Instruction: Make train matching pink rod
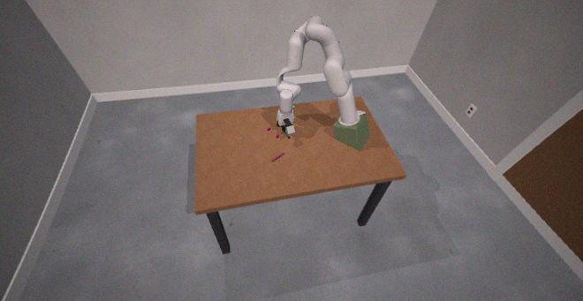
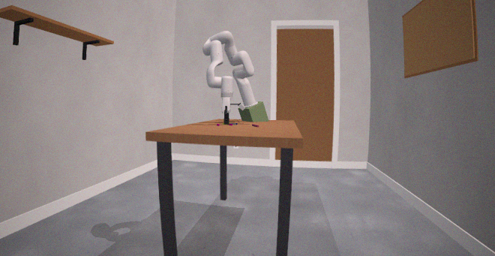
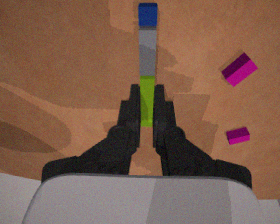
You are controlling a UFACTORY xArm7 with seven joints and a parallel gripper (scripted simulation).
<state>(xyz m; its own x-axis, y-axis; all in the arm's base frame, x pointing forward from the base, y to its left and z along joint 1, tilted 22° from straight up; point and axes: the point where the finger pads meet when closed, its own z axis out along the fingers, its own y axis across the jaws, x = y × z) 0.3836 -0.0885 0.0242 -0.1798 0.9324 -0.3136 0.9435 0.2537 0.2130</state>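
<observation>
Right now the lime rod is 20 mm below my hand. Also, from my hand: pink rod: 80 mm ahead, 200 mm to the left, 20 mm below; grey rod: 10 mm behind, 40 mm to the left, 20 mm below; blue rod: 10 mm behind, 60 mm to the left, 20 mm below.
</observation>
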